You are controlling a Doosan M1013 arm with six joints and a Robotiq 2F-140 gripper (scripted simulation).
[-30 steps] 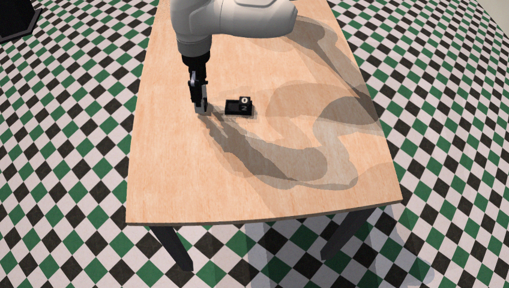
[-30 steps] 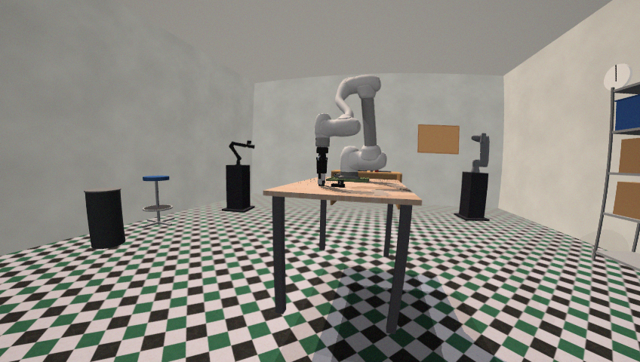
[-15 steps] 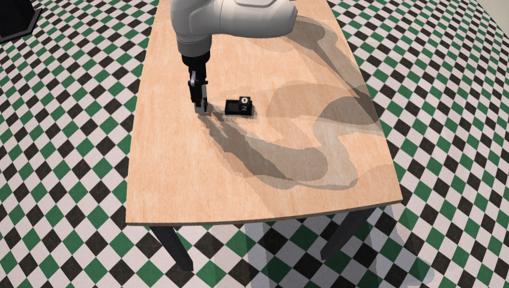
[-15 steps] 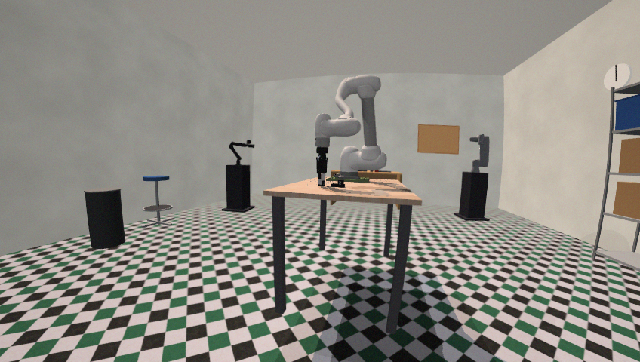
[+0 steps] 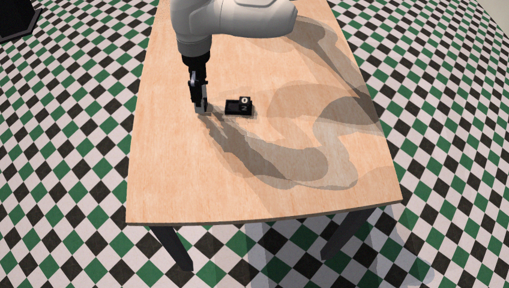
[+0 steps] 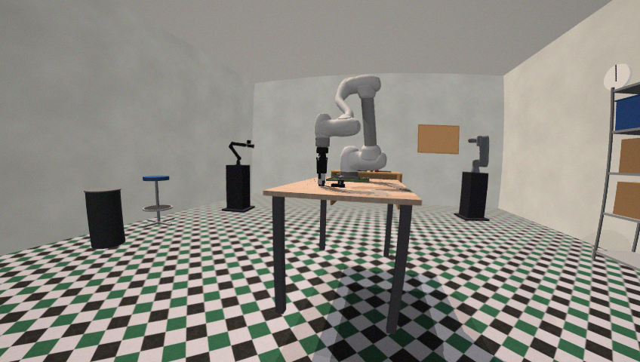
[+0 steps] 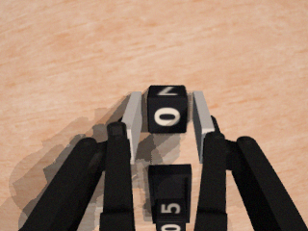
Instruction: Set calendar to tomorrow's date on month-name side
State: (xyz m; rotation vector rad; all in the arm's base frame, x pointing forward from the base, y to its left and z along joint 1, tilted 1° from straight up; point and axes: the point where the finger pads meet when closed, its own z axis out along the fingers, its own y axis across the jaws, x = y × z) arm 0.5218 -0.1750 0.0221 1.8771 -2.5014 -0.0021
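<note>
Right now my hand is 12 cm to the right of the black cube, 3 cm short of it and 2 cm above it. From my hand the other things lie so: black tray 11 cm to the left, 3 cm below, 3 cm ahead.
</note>
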